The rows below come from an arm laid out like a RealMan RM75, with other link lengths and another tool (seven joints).
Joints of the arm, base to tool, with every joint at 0 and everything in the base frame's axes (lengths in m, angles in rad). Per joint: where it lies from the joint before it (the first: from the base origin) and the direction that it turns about. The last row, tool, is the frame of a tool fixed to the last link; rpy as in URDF.
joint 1: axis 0 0 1 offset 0 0 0.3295
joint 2: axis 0 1 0 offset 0 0 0
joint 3: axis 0 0 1 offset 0 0 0.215
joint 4: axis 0 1 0 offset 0 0 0
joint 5: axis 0 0 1 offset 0 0 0.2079
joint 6: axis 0 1 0 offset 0 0 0
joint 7: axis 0 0 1 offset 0 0 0.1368
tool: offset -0.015 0.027 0.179 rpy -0.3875 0 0.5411
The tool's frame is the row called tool.
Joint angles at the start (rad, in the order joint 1, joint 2, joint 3, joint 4, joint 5, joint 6, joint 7):
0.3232, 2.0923, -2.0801, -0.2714, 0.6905, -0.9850, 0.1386
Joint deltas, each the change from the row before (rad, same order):
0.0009, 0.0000, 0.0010, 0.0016, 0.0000, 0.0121, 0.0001
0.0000, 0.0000, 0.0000, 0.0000, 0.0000, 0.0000, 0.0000
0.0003, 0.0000, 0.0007, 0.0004, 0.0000, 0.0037, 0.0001
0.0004, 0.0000, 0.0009, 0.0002, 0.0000, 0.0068, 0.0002
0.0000, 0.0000, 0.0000, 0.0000, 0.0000, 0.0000, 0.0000
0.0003, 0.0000, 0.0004, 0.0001, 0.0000, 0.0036, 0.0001
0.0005, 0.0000, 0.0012, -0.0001, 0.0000, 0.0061, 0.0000
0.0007, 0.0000, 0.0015, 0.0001, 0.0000, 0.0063, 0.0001
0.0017, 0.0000, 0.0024, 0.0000, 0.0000, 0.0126, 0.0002
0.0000, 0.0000, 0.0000, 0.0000, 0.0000, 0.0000, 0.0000
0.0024, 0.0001, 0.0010, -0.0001, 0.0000, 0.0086, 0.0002
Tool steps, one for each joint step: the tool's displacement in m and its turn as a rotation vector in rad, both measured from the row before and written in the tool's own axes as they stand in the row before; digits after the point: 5 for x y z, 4 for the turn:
0.00278, -0.00274, -0.00077, 0.0085, 0.0086, 0.0030
0.00000, 0.00000, 0.00000, 0.0000, 0.0000, 0.0000
0.00072, -0.00089, -0.00021, 0.0028, 0.0022, 0.0010
0.00139, -0.00142, -0.00031, 0.0046, 0.0042, 0.0021
0.00000, 0.00000, 0.00000, 0.0000, 0.0000, 0.0000
0.00075, -0.00070, -0.00012, 0.0023, 0.0023, 0.0011
0.00109, -0.00121, -0.00016, 0.0040, 0.0033, 0.0019
0.00106, -0.00131, -0.00015, 0.0043, 0.0033, 0.0019
0.00222, -0.00232, -0.00010, 0.0077, 0.0069, 0.0038
0.00000, 0.00000, 0.00000, 0.0000, 0.0000, 0.0000
0.00155, -0.00095, 0.00052, 0.0036, 0.0050, 0.0025

